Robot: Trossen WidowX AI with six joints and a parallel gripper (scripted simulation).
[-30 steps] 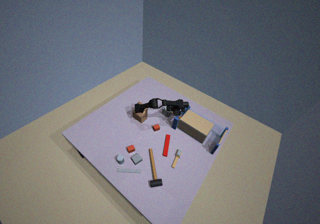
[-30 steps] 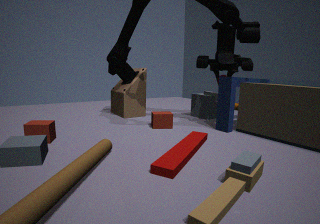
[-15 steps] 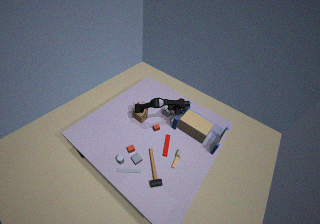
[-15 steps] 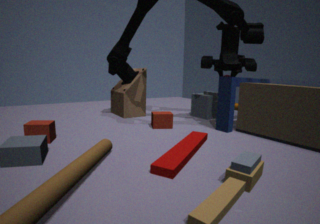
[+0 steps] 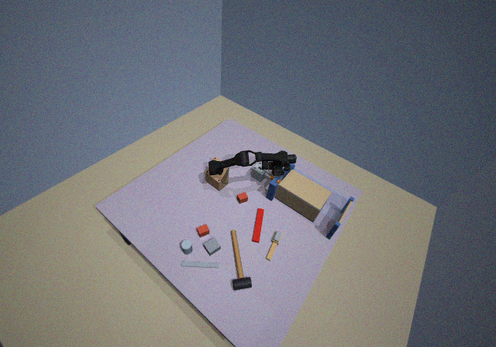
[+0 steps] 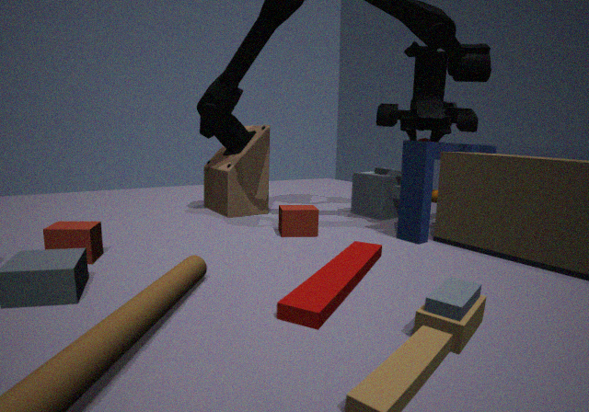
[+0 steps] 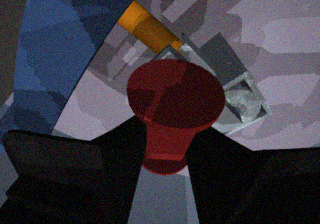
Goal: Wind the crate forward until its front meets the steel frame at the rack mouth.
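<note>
The blue front frame lies 7 cm ahead of my gripper tip, 2 cm to the right of it and 2 cm below it. The rest, counted from my gripper tip: red knob (1 cm to the right, 1 cm ahead); then grey winch (11 cm behind, 10 cm below, 1 cm to the right); then winch handle (3 cm below, 3 cm behind, 1 cm to the right).
</note>
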